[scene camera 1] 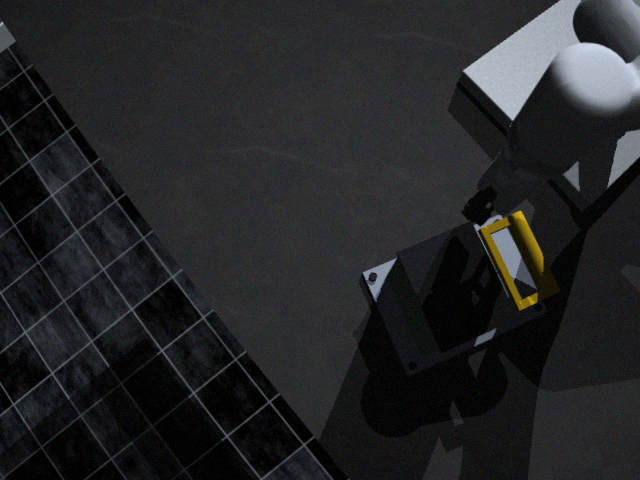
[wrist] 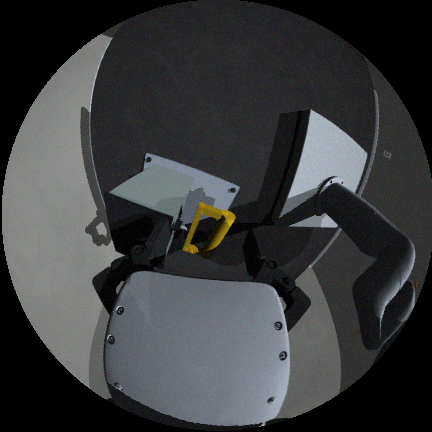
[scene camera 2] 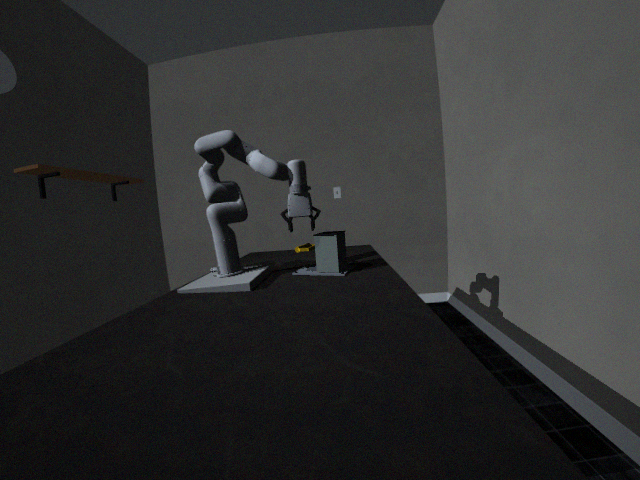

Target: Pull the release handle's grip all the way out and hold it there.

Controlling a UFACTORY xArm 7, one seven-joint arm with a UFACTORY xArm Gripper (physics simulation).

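The yellow release handle (scene camera 1: pixel 530 240) (scene camera 2: pixel 303 248) (wrist: pixel 193 227) is a rectangular loop with a thick grip bar. It sticks out beside the pale green-grey box (scene camera 2: pixel 326 253) (wrist: pixel 155 189), on the side toward the robot base. The box stands on a light plate (scene camera 1: pixel 380 276) (wrist: pixel 215 182) with bolts at its corners. My gripper (scene camera 1: pixel 478 205) (scene camera 2: pixel 301 228) (wrist: pixel 207 232) is open and empty, pointing down. In scene camera 2 it hangs above the handle, apart from it. In the wrist view the handle shows between the fingers, below them.
The white robot base slab (scene camera 1: pixel 506 82) (scene camera 2: pixel 222 282) (wrist: pixel 325 165) stands near the handle side of the box. The box top rises close to the gripper's height in scene camera 2. A wooden shelf (scene camera 2: pixel 77 174) is on the left wall. Dark shadows cover the box and table around it.
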